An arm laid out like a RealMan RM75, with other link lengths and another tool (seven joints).
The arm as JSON. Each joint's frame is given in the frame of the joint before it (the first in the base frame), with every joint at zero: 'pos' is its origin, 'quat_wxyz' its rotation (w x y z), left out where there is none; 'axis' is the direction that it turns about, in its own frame. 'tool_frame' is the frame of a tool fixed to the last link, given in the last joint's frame.
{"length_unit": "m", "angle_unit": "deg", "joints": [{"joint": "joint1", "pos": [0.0, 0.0, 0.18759], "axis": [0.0, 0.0, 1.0]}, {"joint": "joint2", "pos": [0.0, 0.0, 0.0], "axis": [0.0, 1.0, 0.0]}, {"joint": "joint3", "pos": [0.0, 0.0, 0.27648], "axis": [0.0, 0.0, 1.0]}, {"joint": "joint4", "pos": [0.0, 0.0, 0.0], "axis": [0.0, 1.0, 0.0]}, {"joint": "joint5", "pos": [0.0, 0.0, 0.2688], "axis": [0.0, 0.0, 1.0]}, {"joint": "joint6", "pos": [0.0, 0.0, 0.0], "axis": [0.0, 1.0, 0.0]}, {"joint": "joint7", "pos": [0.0, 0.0, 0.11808], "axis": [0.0, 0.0, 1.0]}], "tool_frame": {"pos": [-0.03, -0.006, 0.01], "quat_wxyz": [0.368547, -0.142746, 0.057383, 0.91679]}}
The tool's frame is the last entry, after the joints.
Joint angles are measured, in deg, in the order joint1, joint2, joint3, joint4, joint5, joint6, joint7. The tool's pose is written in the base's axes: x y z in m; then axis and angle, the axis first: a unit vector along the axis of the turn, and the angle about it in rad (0 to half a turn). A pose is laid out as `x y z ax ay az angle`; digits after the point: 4 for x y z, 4 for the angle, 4 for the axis.
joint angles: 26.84 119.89 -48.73 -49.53 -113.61 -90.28 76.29
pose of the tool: 0.2710 0.3912 -0.0223 0.2969 -0.9430 -0.1507 2.5974
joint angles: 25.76 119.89 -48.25 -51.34 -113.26 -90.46 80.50
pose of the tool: 0.2747 0.3907 -0.0135 0.2647 -0.9503 -0.1637 2.5913
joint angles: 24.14 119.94 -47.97 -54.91 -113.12 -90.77 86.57
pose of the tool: 0.2773 0.3896 0.0004 0.2250 -0.9578 -0.1789 2.5939
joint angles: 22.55 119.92 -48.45 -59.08 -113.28 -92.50 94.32
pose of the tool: 0.2757 0.3864 0.0129 0.1786 -0.9677 -0.1778 2.5869
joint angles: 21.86 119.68 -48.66 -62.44 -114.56 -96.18 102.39
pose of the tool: 0.2720 0.3819 0.0218 0.1285 -0.9796 -0.1548 2.5777
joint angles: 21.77 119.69 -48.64 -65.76 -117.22 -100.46 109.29
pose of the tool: 0.2666 0.3770 0.0272 0.0861 -0.9888 -0.1220 2.5931
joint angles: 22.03 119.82 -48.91 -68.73 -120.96 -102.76 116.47
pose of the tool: 0.2635 0.3765 0.0298 0.0358 -0.9942 -0.1016 2.6431
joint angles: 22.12 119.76 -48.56 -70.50 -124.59 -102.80 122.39
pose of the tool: 0.2686 0.3785 0.0344 -0.0150 -0.9942 -0.1069 2.7019
